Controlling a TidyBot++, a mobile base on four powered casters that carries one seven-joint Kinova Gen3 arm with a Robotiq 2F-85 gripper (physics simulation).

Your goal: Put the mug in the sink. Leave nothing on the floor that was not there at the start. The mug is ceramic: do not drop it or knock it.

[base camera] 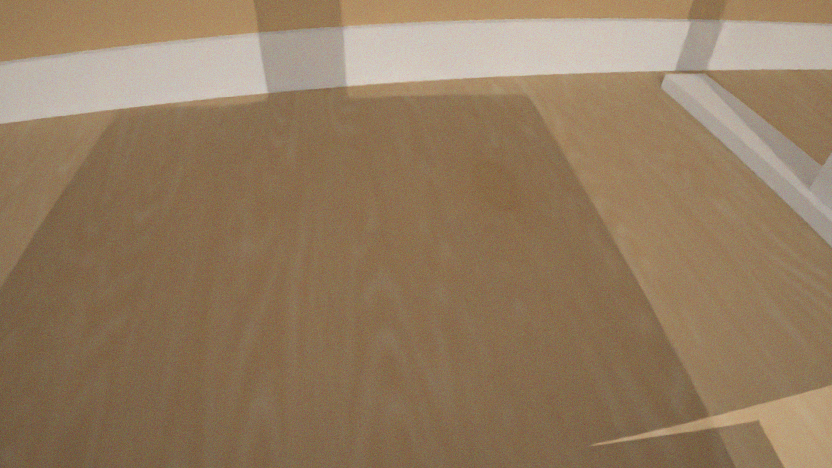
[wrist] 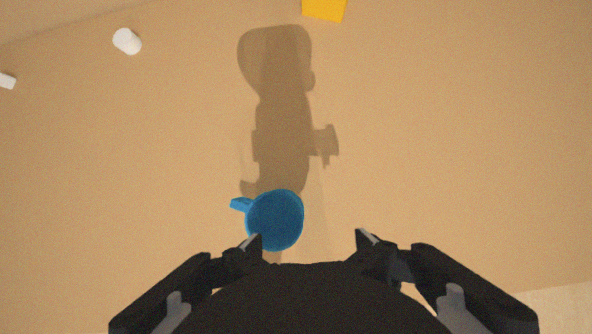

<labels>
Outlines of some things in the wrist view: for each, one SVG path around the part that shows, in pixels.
My gripper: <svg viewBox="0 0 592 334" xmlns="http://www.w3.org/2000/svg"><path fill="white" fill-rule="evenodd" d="M538 315L530 307L434 246L419 242L412 243L411 250L398 249L396 243L383 241L364 228L355 228L357 251L345 261L338 260L312 264L270 264L262 258L261 233L253 233L236 248L232 247L223 251L222 257L211 258L211 253L209 252L197 253L118 313L108 324L108 334L540 334ZM401 282L414 283L415 288L437 316L433 316L417 300L400 292Z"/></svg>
A blue mug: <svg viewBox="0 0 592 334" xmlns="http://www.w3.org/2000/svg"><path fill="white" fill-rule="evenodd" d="M231 199L230 208L246 213L244 223L248 236L250 237L253 233L262 234L263 250L270 252L284 251L297 242L304 224L304 206L301 199L294 192L287 189L276 189L264 192L254 200L244 196Z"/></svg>
</labels>
